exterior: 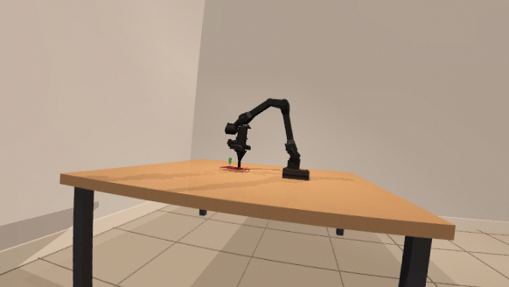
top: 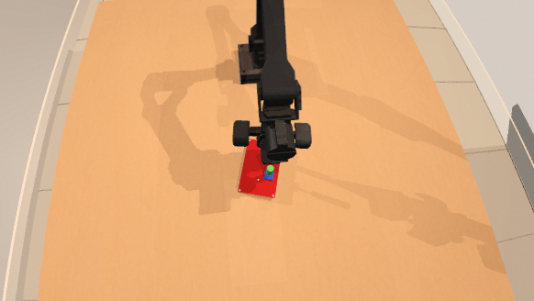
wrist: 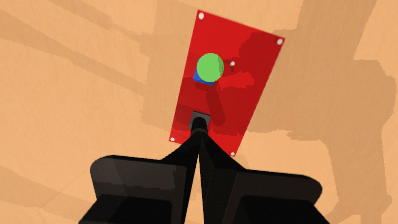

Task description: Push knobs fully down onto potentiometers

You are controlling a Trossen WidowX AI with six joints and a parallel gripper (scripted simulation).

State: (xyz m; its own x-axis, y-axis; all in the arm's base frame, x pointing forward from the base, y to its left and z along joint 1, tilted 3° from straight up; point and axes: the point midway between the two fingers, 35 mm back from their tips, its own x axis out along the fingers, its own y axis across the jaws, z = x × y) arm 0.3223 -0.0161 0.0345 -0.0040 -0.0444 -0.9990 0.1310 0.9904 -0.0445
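Right now my gripper tip is 60 mm short of the green knob and 10 mm to the left of it. The rest, counted from my gripper tip: black knob: 20 mm below.
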